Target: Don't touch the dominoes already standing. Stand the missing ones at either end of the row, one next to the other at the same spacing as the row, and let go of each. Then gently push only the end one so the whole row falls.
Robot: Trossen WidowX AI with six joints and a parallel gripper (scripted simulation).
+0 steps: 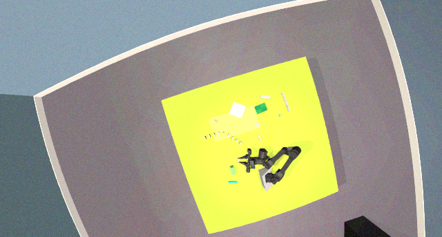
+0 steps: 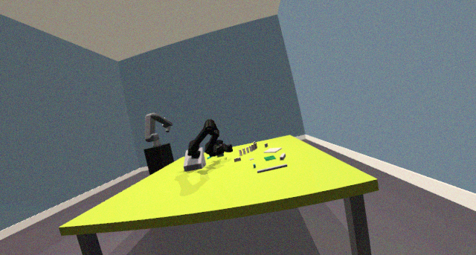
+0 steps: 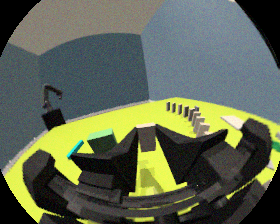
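Right now my gripper tip is 9 cm past the green block, 5 cm to the right of it and 5 cm above it. The rest, counted from my gripper tip: green tile: 37 cm ahead, 26 cm to the right, 8 cm below; white square tile: 39 cm ahead, 8 cm below, 7 cm to the right; cyan bar: 21 cm behind, 8 cm below, 7 cm to the left.
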